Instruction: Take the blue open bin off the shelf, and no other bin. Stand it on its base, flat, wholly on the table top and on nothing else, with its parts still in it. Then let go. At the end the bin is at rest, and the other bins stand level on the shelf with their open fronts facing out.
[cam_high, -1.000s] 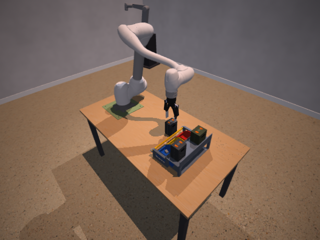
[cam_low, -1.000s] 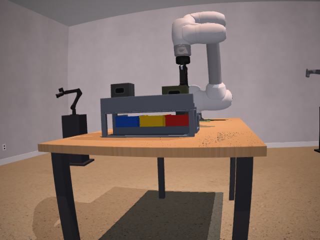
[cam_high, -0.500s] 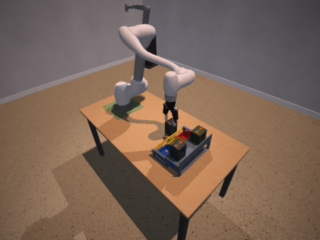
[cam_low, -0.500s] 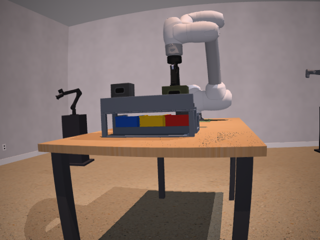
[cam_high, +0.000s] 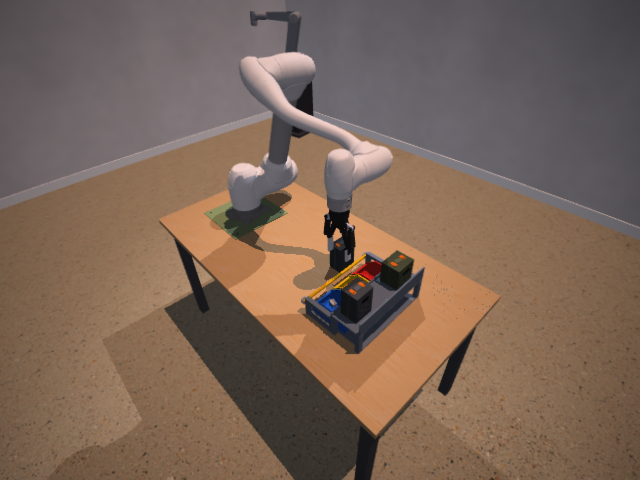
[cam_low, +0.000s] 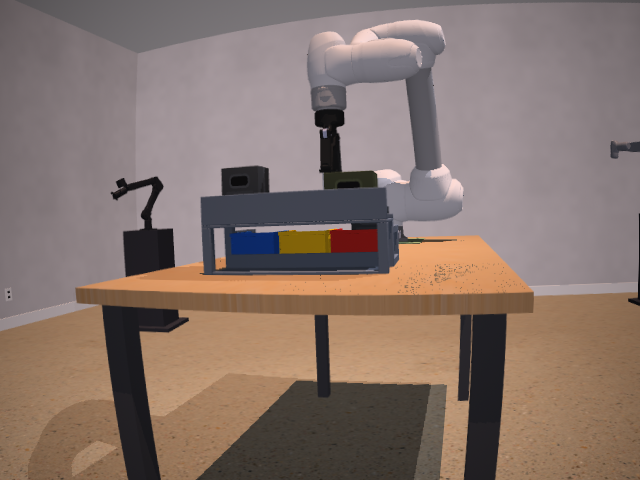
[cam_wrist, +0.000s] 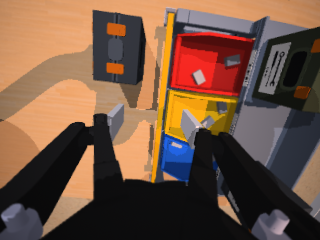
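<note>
My hand is 10 mm short of the thin yellow rod, 30 mm to the left of it and 110 mm above it. Round my hand: dark box: 50 mm behind, 90 mm to the left, 110 mm below; then red bin: 130 mm ahead, 70 mm to the left, 130 mm below; then yellow bin: 120 mm ahead, 40 mm to the right, 130 mm below.
</note>
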